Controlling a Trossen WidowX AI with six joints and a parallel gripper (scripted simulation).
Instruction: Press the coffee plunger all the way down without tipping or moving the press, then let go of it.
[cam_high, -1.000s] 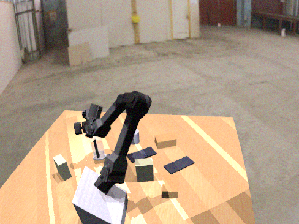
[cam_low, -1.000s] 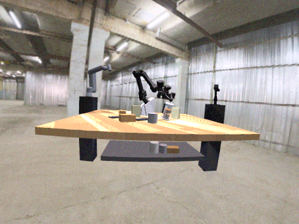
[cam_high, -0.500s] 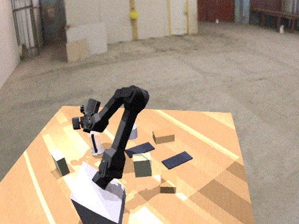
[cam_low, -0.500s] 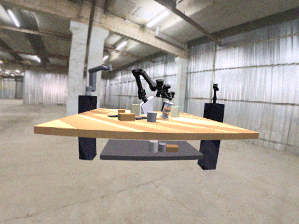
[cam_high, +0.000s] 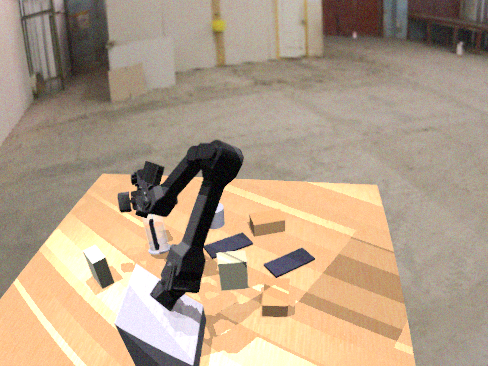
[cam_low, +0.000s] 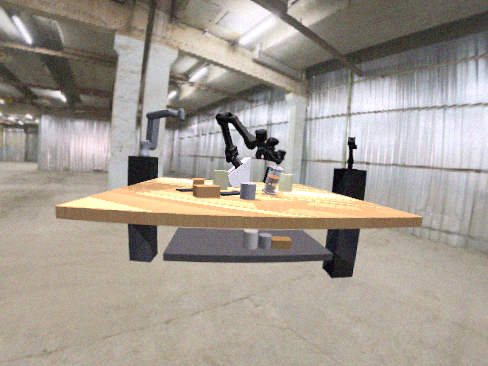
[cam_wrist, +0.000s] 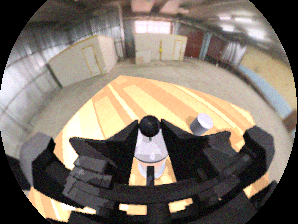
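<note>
Now: gripper tip 40 mm past the coffee press, 20 mm to the left of it and 80 mm above it.
</note>
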